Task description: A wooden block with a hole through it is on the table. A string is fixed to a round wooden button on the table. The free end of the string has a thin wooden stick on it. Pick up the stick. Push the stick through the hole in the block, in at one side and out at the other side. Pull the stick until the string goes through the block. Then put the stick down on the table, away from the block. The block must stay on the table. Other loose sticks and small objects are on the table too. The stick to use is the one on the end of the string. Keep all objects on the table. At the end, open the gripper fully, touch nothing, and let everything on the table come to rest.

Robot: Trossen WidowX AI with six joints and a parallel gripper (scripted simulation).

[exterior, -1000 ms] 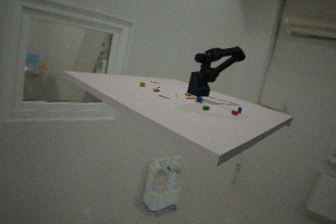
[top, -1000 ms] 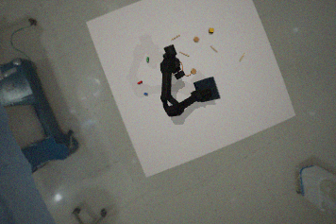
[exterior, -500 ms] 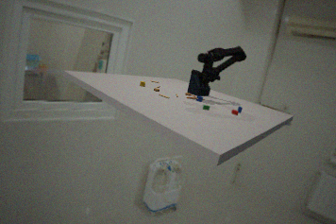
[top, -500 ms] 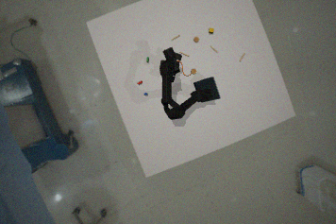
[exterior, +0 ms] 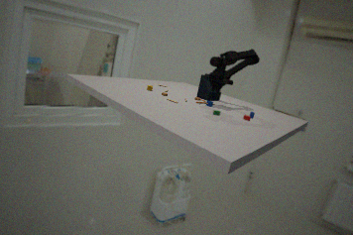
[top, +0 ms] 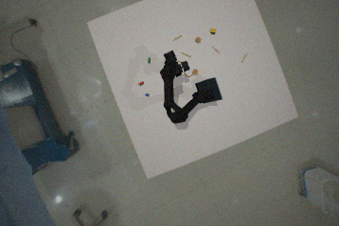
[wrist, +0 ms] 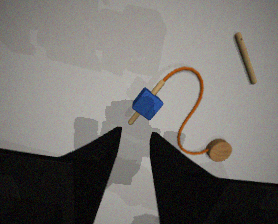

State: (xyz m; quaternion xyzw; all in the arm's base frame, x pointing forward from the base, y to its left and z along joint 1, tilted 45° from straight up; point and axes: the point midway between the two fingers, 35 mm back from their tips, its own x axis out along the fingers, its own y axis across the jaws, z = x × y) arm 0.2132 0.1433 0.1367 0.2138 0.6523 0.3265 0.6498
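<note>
Right now my gripper tip is 10 mm short of the blue cube, 10 mm to the left of it and 80 mm above it. Round my gripper tip: green piece 140 mm ahead, 150 mm to the left, 80 mm below; round wooden button 30 mm behind, 160 mm to the right, 90 mm below; thin wooden stick 20 mm ahead, 20 mm to the right, 80 mm below.
</note>
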